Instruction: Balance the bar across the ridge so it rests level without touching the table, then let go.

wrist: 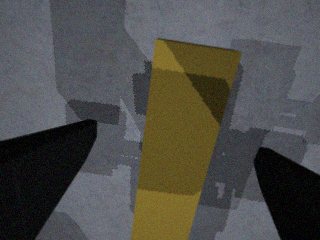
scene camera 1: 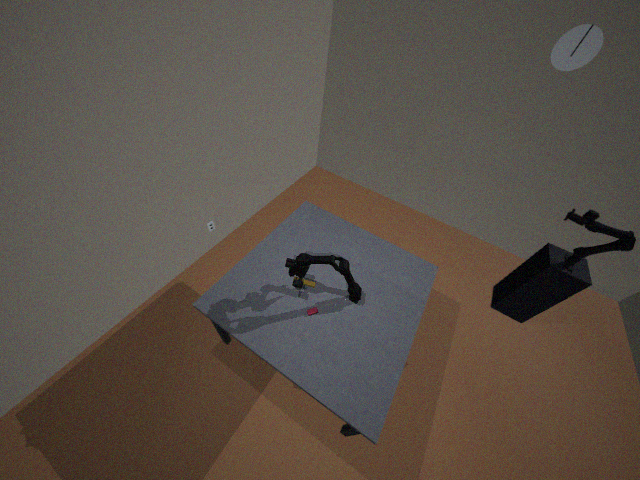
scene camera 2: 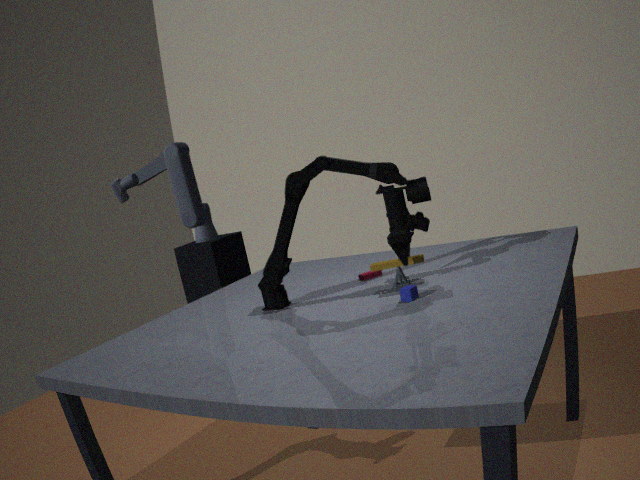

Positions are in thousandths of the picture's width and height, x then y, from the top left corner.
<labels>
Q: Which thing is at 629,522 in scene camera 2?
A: My gripper.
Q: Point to a yellow bar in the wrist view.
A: At 595,352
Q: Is my gripper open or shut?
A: Open.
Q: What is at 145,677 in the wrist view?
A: My gripper.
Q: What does my gripper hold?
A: Nothing.
</labels>
